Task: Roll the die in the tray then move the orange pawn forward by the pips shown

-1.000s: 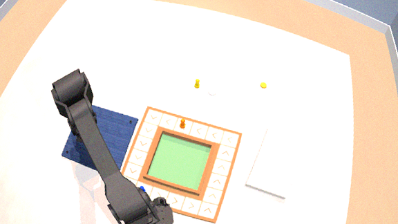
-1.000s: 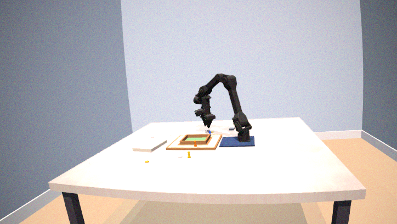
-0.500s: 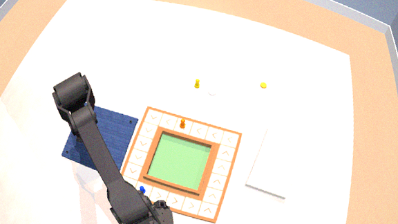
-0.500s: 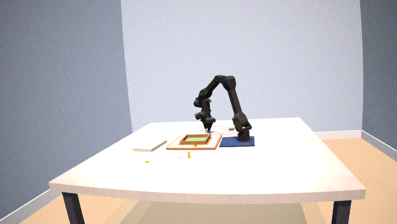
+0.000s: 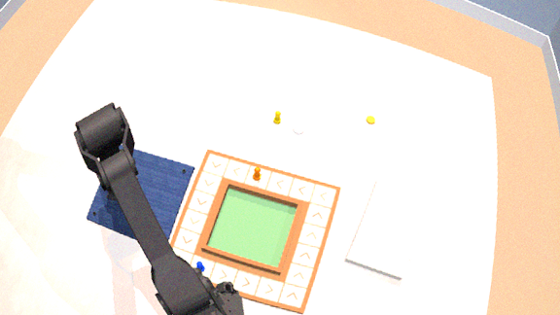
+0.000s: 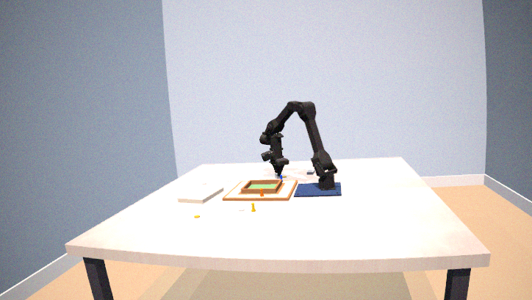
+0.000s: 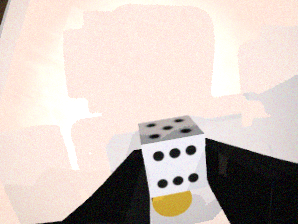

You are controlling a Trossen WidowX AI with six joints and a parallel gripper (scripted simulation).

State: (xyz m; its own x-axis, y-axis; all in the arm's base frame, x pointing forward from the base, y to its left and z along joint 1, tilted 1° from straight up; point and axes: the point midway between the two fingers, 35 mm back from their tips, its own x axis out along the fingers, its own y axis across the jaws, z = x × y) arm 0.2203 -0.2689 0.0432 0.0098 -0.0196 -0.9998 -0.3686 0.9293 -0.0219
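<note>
Right now my gripper tip is 340 mm to the right of the orange pawn, 60 mm short of it and 10 mm below it. From my gripper tip the other things lie so: green tray (220 mm to the left, 70 mm ahead, 10 mm below); then blue pawn (120 mm to the left, 20 mm behind, 10 mm above); then white die (right at my gripper tip).
</note>
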